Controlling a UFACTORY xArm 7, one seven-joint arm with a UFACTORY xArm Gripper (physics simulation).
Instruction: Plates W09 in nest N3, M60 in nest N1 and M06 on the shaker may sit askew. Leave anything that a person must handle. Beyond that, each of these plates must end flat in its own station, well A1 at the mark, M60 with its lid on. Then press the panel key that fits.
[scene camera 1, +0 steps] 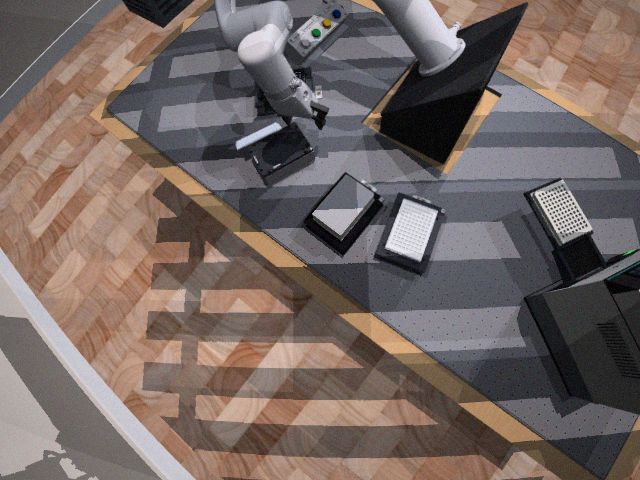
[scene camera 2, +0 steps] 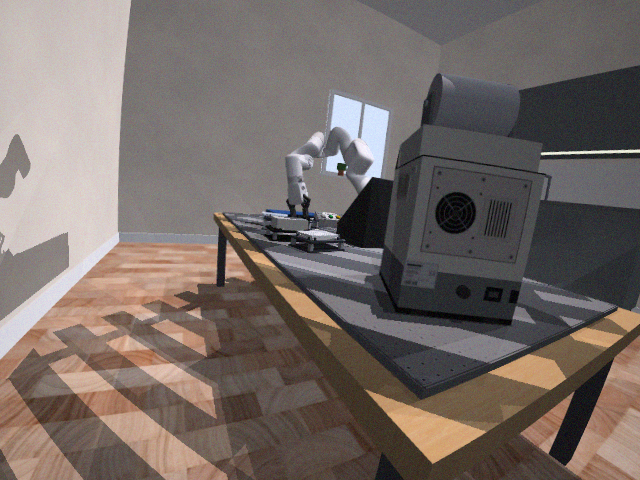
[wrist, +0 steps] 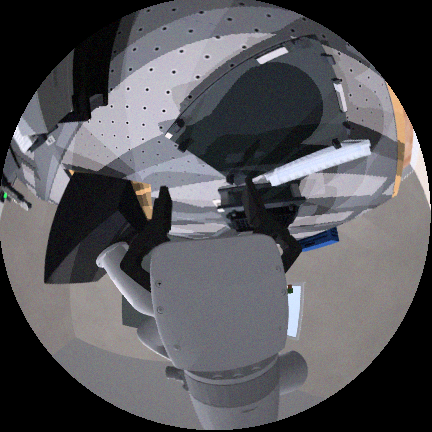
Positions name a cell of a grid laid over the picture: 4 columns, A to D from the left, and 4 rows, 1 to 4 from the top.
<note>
In view: the gripper (scene camera 1: B2) and a pale blue well plate (wrist: D2).
</note>
